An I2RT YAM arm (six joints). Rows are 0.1 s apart.
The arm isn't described. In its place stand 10 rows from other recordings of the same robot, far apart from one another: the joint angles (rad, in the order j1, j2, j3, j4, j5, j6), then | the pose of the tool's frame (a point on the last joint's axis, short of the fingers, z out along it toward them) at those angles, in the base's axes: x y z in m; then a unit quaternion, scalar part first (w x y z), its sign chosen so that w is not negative.
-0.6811, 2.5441, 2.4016, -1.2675, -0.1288, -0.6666 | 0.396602 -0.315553 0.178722 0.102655 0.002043 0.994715 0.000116
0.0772, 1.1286, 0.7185, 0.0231, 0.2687, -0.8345 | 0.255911 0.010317 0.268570 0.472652 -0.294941 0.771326 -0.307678
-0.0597, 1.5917, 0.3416, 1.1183, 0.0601, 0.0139 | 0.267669 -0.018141 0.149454 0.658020 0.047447 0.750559 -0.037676
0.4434, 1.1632, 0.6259, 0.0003, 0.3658, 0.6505 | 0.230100 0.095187 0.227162 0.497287 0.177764 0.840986 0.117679
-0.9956, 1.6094, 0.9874, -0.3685, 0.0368, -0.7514 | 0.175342 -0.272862 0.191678 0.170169 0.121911 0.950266 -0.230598
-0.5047, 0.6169, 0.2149, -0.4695, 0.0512, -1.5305 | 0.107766 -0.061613 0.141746 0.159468 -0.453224 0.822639 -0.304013
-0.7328, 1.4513, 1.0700, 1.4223, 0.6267, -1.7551 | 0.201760 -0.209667 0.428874 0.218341 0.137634 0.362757 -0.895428
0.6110, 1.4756, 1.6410, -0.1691, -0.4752, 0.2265 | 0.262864 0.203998 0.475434 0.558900 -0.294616 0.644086 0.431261
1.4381, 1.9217, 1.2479, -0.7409, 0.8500, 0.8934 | 0.073453 0.348143 0.159122 0.405795 -0.213356 0.883436 -0.096700
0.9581, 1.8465, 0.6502, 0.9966, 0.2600, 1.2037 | 0.205071 0.275819 0.139956 0.383924 0.175470 0.751707 0.506703
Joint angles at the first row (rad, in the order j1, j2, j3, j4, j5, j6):
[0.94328, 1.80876, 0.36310, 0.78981, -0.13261, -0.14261]
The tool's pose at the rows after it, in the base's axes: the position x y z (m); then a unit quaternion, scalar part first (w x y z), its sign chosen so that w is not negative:
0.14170 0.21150 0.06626 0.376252 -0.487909 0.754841 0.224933
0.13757 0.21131 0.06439 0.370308 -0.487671 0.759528 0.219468
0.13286 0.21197 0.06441 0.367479 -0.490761 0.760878 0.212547
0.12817 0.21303 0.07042 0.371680 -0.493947 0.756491 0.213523
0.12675 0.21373 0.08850 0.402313 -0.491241 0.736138 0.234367
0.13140 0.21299 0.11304 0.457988 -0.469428 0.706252 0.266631
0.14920 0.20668 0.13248 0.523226 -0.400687 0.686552 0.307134
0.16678 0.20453 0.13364 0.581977 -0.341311 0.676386 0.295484
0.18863 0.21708 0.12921 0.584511 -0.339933 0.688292 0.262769
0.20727 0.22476 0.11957 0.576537 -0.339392 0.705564 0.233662
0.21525 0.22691 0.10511 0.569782 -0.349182 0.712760 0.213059
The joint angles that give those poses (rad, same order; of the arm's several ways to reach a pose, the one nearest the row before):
[0.96421, 1.80280, 0.34835, 0.78583, -0.11680, -0.12681]
[0.97992, 1.80244, 0.34254, 0.77521, -0.09771, -0.11525]
[1.00033, 1.79278, 0.33824, 0.75830, -0.07444, -0.11056]
[1.02035, 1.75337, 0.33259, 0.73442, -0.06158, -0.10737]
[1.02476, 1.66743, 0.32046, 0.74286, -0.07511, -0.11272]
[1.00400, 1.57897, 0.30871, 0.81415, -0.09868, -0.10771]
[0.92791, 1.56754, 0.29964, 0.99873, -0.12652, -0.03228]
[0.87896, 1.66384, 0.30872, 1.20634, -0.05754, -0.00614]
[0.85183, 1.74336, 0.40326, 1.16047, -0.02892, -0.04151]
[0.82489, 1.81964, 0.47745, 1.11420, -0.00829, -0.06522]
[0.81156, 1.89411, 0.50402, 1.12716, -0.00174, -0.09817]

